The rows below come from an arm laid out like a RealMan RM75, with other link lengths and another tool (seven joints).
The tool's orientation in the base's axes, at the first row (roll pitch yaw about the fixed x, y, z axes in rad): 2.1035 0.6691 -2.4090
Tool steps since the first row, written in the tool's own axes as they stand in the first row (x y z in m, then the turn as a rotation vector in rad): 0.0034 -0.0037 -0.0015 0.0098 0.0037 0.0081; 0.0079 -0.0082 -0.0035 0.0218 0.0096 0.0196; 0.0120 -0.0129 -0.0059 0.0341 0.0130 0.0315; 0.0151 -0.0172 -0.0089 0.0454 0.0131 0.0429; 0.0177 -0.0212 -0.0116 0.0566 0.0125 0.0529; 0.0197 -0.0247 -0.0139 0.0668 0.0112 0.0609; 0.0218 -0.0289 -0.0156 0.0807 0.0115 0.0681; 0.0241 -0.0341 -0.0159 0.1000 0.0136 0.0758; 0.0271 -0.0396 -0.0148 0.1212 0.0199 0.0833; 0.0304 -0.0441 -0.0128 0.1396 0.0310 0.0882; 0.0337 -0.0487 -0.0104 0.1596 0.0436 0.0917; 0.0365 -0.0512 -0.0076 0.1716 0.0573 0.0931
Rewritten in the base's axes. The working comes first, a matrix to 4 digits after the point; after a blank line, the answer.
The tool's axes in the first row as the columns of a matrix, in the base's axes (used below as rounded here):
-0.5831 -0.7369 -0.3419
-0.5246 0.0202 0.8511
-0.6203 0.6757 -0.3984

0.0013 -0.0031 -0.0040 -0.0112 0.0018 -0.0068; 0.0026 -0.0073 -0.0090 -0.0265 0.0054 -0.0148; 0.0045 -0.0116 -0.0138 -0.0402 0.0092 -0.0249; 0.0069 -0.0158 -0.0174 -0.0508 0.0130 -0.0364; 0.0093 -0.0196 -0.0207 -0.0603 0.0156 -0.0477; 0.0115 -0.0227 -0.0234 -0.0680 0.0170 -0.0581; 0.0139 -0.0253 -0.0268 -0.0788 0.0159 -0.0694; 0.0165 -0.0269 -0.0317 -0.0942 0.0123 -0.0830; 0.0184 -0.0276 -0.0377 -0.1138 0.0077 -0.0949; 0.0191 -0.0277 -0.0436 -0.1344 0.0025 -0.1008; 0.0198 -0.0275 -0.0497 -0.1565 -0.0048 -0.1061; 0.0190 -0.0267 -0.0542 -0.1741 -0.0096 -0.1048
